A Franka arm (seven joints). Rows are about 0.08 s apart.
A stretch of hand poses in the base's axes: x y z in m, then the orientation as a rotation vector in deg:
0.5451, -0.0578, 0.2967, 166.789, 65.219, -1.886
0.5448, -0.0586, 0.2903, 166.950, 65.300, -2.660
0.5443, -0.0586, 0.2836, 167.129, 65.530, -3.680
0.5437, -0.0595, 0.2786, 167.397, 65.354, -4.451
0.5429, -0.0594, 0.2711, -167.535, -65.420, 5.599
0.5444, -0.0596, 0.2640, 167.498, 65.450, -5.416
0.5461, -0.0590, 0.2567, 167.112, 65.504, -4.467
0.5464, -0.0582, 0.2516, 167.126, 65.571, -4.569
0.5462, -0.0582, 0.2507, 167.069, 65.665, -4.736
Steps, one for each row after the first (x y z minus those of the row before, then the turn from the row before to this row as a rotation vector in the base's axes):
-0.0003, -0.0008, -0.0064, -0.003, 0.529, 0.005
-0.0005, 0.0000, -0.0067, 0.015, 0.703, 0.087
-0.0006, -0.0009, -0.0050, 0.007, 0.527, -0.173
-0.0008, 0.0001, -0.0075, 0.015, 0.788, -0.002
0.0015, -0.0002, -0.0071, -0.092, -0.161, 0.031
0.0017, 0.0006, -0.0073, -0.119, -0.689, 0.133
0.0003, 0.0008, -0.0051, 0.015, 0.075, 0.035
-0.0002, 0.0000, -0.0009, -0.051, 0.095, 0.069

